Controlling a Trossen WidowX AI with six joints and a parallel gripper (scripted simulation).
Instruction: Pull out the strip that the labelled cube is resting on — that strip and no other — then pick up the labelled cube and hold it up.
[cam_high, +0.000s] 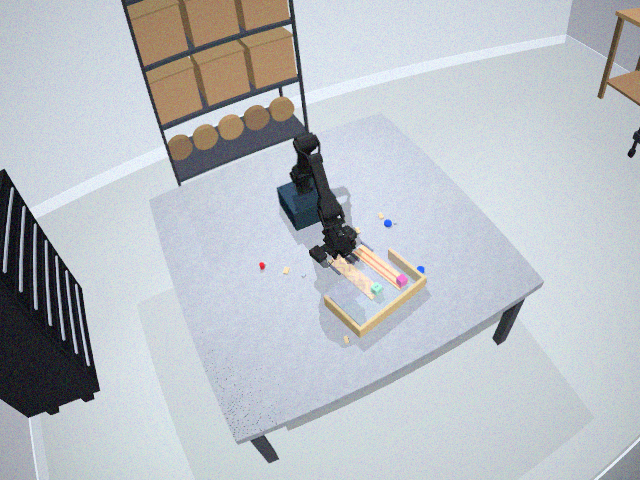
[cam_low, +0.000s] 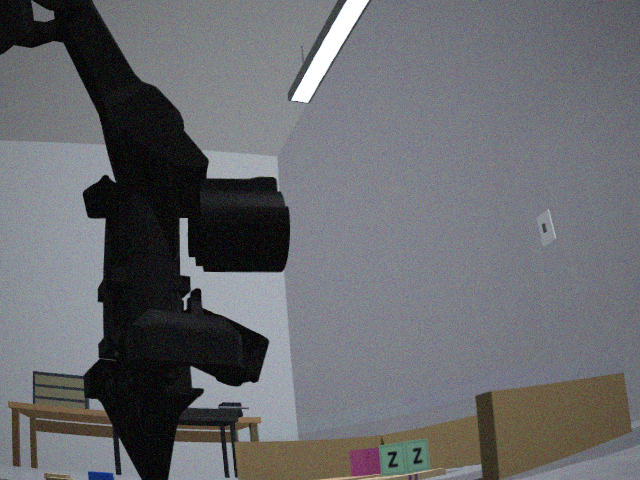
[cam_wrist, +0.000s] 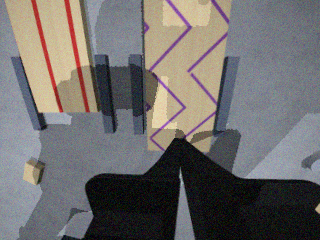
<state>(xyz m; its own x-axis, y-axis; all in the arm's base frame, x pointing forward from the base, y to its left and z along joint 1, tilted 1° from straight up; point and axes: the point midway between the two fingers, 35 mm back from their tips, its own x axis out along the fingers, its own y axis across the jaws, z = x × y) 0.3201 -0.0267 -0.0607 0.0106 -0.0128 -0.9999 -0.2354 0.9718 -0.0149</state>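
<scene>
The zigzag strip lies 11 cm ahead of my gripper tip and 3 cm to the left of it. Round my gripper tip: red piece (26 cm to the right, 10 cm behind); then tan block (19 cm to the right, 4 cm behind).
</scene>
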